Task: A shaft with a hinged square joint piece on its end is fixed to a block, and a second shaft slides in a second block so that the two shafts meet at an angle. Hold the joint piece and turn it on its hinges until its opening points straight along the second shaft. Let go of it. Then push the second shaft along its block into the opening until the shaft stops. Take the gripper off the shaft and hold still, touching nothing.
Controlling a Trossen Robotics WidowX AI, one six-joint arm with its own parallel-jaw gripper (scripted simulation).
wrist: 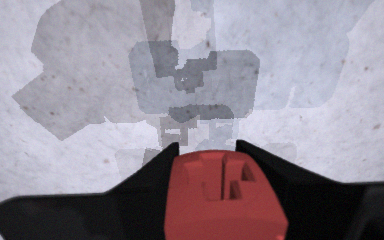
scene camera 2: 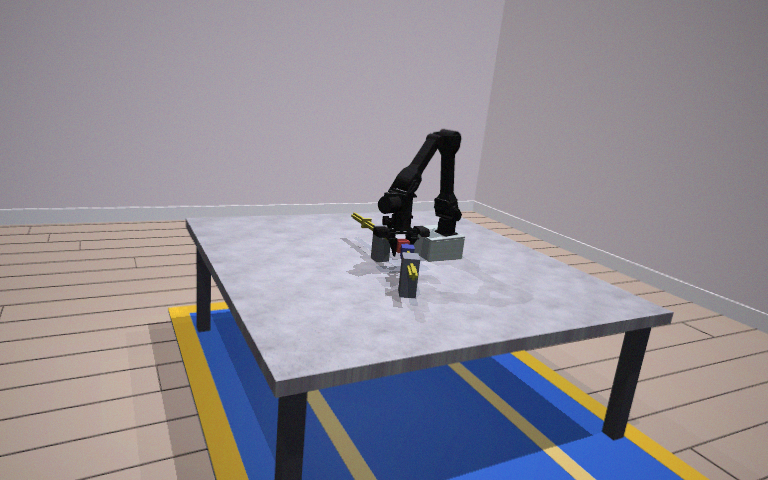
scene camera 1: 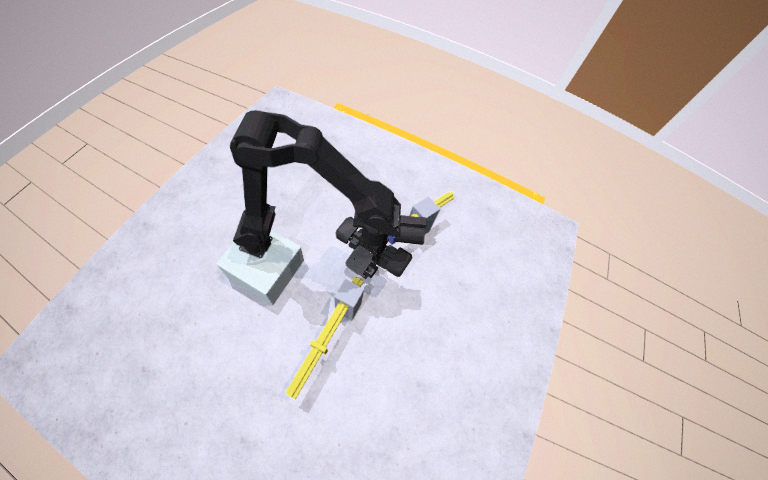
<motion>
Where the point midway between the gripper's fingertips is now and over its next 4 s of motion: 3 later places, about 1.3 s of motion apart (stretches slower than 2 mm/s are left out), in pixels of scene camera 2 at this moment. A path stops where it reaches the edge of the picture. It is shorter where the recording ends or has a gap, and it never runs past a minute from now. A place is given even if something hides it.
My gripper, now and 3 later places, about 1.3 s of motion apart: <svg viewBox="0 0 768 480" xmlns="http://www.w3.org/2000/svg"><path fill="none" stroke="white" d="M399 256L400 242L404 210L394 215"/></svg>
</motion>
